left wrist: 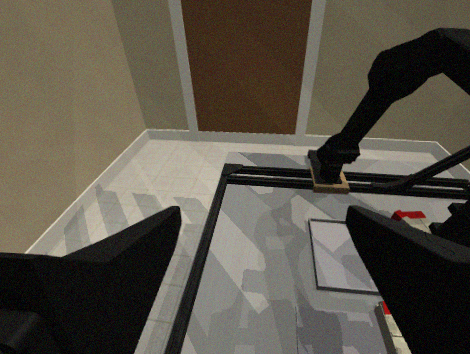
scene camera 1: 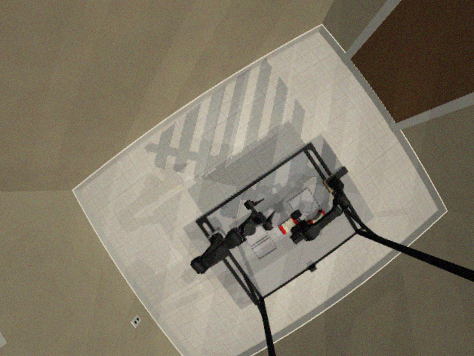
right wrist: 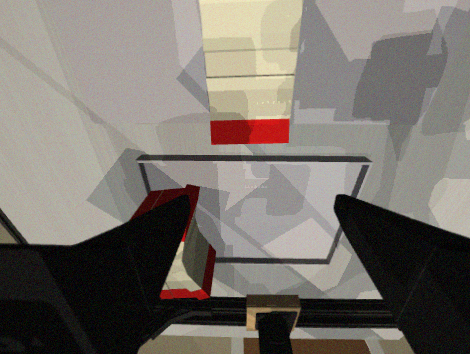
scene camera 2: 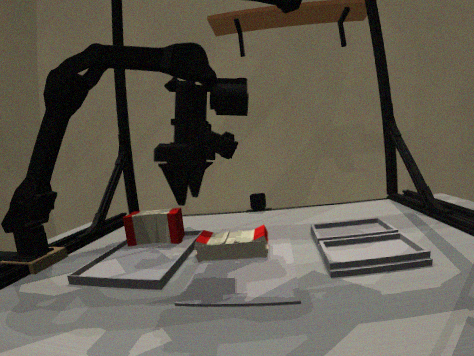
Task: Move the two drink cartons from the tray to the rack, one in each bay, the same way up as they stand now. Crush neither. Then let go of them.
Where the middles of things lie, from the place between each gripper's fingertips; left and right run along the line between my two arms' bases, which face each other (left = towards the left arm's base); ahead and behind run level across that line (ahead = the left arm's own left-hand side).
Now: right hand 1 cm past the pale mat (scene camera 2: 259, 281), 10 cm to the right of it and 11 cm above it. Round my right hand: grey tray (right wrist: 253, 209) 2 cm ahead, 10 cm to the right, 10 cm below.
Now: the pale mat 230 mm behind my left hand, 60 mm to the right of it and 360 mm below it. Round my left hand: grey tray 200 mm behind, 270 mm to the right, 350 mm below.
